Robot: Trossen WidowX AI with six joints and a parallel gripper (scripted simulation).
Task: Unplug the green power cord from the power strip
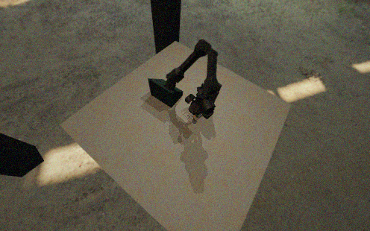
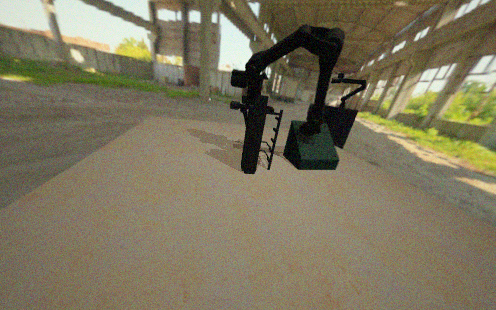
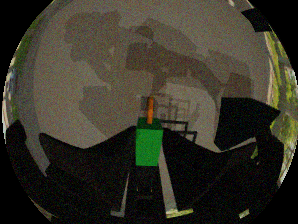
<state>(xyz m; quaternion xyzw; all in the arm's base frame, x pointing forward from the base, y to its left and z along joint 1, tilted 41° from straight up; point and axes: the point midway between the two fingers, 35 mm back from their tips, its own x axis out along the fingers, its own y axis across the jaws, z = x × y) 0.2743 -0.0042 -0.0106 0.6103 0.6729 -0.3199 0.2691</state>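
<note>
My gripper tip is now 40 mm to the right of the green plug.
</note>
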